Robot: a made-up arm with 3 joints. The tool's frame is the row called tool.
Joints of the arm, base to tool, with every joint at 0 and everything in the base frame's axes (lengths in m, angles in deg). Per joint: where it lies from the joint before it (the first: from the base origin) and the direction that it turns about. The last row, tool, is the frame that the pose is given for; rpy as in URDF.
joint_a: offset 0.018 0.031 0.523 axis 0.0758 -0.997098 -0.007
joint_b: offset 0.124 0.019 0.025 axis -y
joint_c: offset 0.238 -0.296 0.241 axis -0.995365 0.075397 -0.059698
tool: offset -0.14 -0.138 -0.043 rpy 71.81 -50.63 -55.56
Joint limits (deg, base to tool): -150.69..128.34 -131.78..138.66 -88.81..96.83
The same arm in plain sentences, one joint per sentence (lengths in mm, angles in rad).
The arm has three revolute joints in a row. What follows holds with every joint at zero, and every direction is one of the base frame's.
The first joint is mounted 18 mm along +x and 31 mm along +y and 523 mm along +z from the base frame's origin and turns about the direction (0.0758, -0.997098, -0.007), from -2.63 to 2.24 rad.
The second joint is mounted 124 mm along +x and 19 mm along +y and 25 mm along +z from the first joint and turns about -y, from -2.3 to 2.4201 rad.
The third joint is mounted 238 mm along +x and 296 mm along -y and 241 mm along +z from the second joint and turns about the direction (-0.995365, 0.075397, -0.059698), from -1.55 to 1.69 rad.
The tool frame, which is the frame that the pose is given for, is mounted 140 mm along -x and 138 mm along -y and 43 mm along -z from the third joint; its axes are the base frame's turned by roll 1.2533, pitch -0.8837 and yaw -0.9697 rad (as in URDF: about the fixed x, then y, then z).

